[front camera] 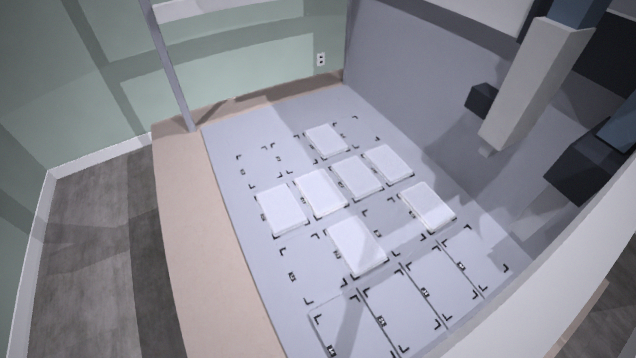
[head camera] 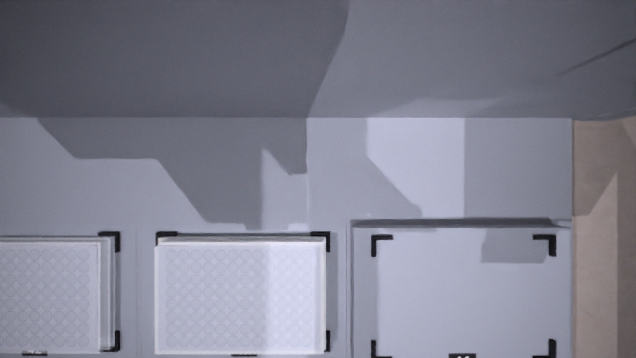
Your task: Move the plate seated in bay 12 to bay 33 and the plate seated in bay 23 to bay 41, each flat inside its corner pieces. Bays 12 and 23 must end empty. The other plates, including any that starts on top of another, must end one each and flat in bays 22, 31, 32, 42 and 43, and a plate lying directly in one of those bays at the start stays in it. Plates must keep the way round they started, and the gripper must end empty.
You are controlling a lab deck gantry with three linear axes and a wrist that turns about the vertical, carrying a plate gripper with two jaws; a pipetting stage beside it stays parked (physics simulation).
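Frame: origin at the robot's base, x ahead, y left, z up, level; metres.
Seen in the pictures: gripper, fingertip midpoint: (front camera: 531, 220); robot's base at its link origin: (front camera: 237, 157).
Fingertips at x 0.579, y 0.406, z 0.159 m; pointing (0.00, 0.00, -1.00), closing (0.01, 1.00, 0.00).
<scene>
Pixels of each thing's top centre, then the offset from my fingertips to it. "pt": a spot on its surface instead.
- bay 12 plate at its top centre: (front camera: 280, 206) dx -0.351, dy -0.363, dz -0.145 m
- bay 22 plate at its top centre: (front camera: 320, 189) dx -0.351, dy -0.256, dz -0.145 m
- bay 32 plate at its top centre: (front camera: 356, 174) dx -0.351, dy -0.149, dz -0.145 m
- bay 42 plate at its top centre: (head camera: 16, 297) (front camera: 388, 161) dx -0.351, dy -0.042, dz -0.145 m
- bay 23 plate at its top centre: (front camera: 356, 242) dx -0.187, dy -0.256, dz -0.145 m
- bay 43 plate at its top centre: (head camera: 239, 298) (front camera: 427, 203) dx -0.187, dy -0.042, dz -0.145 m
- bay 31 plate at its top centre: (front camera: 325, 138) dx -0.515, dy -0.149, dz -0.145 m
- Bay 33 at a spot on its surface: (front camera: 387, 220) pt dx -0.204, dy -0.153, dz -0.159 m
- bay 41 at a spot on its surface: (front camera: 357, 131) pt dx -0.512, dy -0.035, dz -0.159 m
- Bay 44 at a spot on its surface: (head camera: 450, 300) (front camera: 471, 253) pt dx -0.032, dy -0.043, dz -0.145 m
In the front view, white plates lie flat in bays: the bay 12 plate (front camera: 282, 209), bay 22 plate (front camera: 320, 192), bay 32 plate (front camera: 356, 176), bay 42 plate (front camera: 388, 163) (head camera: 47, 295), bay 23 plate (front camera: 356, 245), bay 43 plate (front camera: 427, 206) (head camera: 240, 297) and bay 31 plate (front camera: 326, 141). I read these bays from their positions, as the labels are small. No plate is seen stacked on another. Bay 33 (front camera: 387, 220) and bay 41 (front camera: 357, 131) hold no plate. The gripper's jaws do not show in either view.
A beige column (front camera: 537, 82) with a small tip hangs at the right in the front view, near a dark block (front camera: 580, 167). A grey post (front camera: 170, 75) stands at the deck's far left. Bay 44 (front camera: 475, 252) (head camera: 450, 300) holds no plate.
</scene>
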